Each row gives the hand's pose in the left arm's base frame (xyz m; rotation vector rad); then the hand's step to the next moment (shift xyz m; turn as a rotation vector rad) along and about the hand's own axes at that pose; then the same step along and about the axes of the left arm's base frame.
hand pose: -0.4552 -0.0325 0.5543 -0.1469 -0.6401 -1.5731
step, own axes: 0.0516 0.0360 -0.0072 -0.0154 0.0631 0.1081
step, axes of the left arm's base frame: 0.0298 -0.0478 0.0289 0.0315 0.0669 0.1022
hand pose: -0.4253 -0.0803 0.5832 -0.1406 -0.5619 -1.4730
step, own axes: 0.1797 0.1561 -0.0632 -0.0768 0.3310 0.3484
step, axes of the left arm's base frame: 0.1667 -0.1702 0.0625 0.2244 0.2547 0.3488
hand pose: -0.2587 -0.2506 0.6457 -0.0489 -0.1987 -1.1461
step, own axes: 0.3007 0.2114 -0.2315 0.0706 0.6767 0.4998
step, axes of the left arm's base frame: 0.3418 -0.2157 -0.1592 0.5769 0.2860 0.5459
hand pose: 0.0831 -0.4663 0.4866 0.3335 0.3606 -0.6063
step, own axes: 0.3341 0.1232 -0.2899 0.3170 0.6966 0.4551
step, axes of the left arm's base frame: 0.2631 0.0489 -0.3731 0.7669 0.1988 0.4065
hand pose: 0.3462 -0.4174 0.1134 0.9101 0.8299 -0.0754
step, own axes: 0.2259 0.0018 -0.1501 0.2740 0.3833 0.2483
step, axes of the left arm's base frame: 0.0669 0.1717 -0.1990 0.4899 0.1383 0.1568
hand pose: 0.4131 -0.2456 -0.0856 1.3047 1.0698 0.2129
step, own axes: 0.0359 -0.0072 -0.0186 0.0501 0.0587 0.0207
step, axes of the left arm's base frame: 0.0026 0.0342 -0.0225 0.0667 0.0383 0.0217
